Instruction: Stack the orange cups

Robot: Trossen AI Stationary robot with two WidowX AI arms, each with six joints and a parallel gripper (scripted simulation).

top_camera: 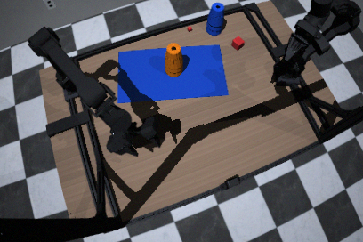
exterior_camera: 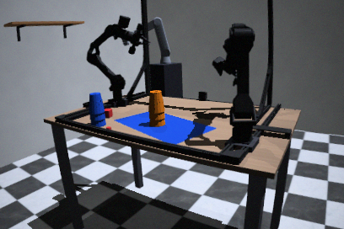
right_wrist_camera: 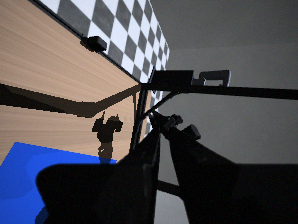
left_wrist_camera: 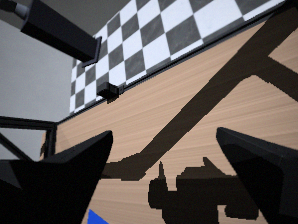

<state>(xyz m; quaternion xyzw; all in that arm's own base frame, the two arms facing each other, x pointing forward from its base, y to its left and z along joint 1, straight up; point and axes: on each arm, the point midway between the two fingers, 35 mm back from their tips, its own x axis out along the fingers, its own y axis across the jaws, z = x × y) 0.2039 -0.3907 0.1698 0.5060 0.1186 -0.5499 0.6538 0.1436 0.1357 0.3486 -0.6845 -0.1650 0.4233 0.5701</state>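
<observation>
My left hand is 360 mm short of the mat, 190 mm above it and 110 mm to the left of it. Round my left hand: small red cube 580 mm ahead, 210 mm to the right, 180 mm below.
</observation>
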